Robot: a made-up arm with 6 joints.
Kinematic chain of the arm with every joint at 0, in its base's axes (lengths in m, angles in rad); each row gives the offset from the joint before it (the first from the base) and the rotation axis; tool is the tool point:
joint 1: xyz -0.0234 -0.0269 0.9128 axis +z
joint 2: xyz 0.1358 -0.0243 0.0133 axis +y
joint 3: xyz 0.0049 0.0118 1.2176 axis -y
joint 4: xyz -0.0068 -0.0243 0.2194 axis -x
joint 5: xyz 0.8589 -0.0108 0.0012 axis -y
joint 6: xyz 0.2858 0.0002 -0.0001 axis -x
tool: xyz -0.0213 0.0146 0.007
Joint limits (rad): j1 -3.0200..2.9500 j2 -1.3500..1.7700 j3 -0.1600..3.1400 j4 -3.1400..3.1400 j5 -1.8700..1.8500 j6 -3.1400..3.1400
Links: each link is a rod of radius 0.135 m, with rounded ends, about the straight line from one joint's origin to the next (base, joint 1, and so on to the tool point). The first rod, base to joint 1, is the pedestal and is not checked.
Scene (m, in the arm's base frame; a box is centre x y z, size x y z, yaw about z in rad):
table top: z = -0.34
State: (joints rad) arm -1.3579 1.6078 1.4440 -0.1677 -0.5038 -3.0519
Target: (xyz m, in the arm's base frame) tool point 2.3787 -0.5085 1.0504
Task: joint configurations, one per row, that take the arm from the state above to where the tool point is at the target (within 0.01 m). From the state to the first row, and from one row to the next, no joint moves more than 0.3 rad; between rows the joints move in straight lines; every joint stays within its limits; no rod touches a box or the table.
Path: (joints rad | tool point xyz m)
1: -1.0639 1.5856 1.4527 -0.1803 -0.4767 -3.0511 | 1.1266 -2.1796 0.8502
2: -0.7699 1.5635 1.4615 -0.1929 -0.4495 -3.0503 | 1.7051 -1.7574 0.9166
3: -0.4759 1.5413 1.4702 -0.2055 -0.4224 -3.0495 | 2.1353 -1.1835 0.9834
4: -0.1819 1.5192 1.4789 -0.2181 -0.3952 -3.0487 | 2.3787 -0.5084 1.0503

